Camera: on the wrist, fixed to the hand. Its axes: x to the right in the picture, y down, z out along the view.
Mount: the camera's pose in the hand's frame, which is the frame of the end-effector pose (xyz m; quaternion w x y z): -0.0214 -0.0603 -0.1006 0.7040 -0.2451 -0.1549 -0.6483
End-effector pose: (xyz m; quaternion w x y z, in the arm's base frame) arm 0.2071 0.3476 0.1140 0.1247 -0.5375 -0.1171 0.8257
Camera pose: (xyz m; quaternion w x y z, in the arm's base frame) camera 0.3125 0.4032 0.1124 0.4732 -0.2052 -0.6526 0.5550
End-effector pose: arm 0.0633 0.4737 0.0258 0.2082 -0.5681 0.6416 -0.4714
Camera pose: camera 0.0204 0.5360 0.1180 0.1989 0.9400 -0.1667 0.2216
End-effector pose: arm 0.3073 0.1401 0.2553 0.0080 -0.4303 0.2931 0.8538
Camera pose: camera 0.4102 0.1441 0.1953 0.4991 -0.3626 -0.2831 0.7344
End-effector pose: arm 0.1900 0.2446 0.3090 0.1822 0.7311 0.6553 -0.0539
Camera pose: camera 0.1120 0.2629 0.3973 0.3740 0.0369 0.9203 -0.1087
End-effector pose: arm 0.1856 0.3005 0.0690 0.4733 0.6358 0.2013 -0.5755
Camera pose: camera 0.1863 0.4189 0.0553 0.1471 0.1120 0.6217 -0.7612
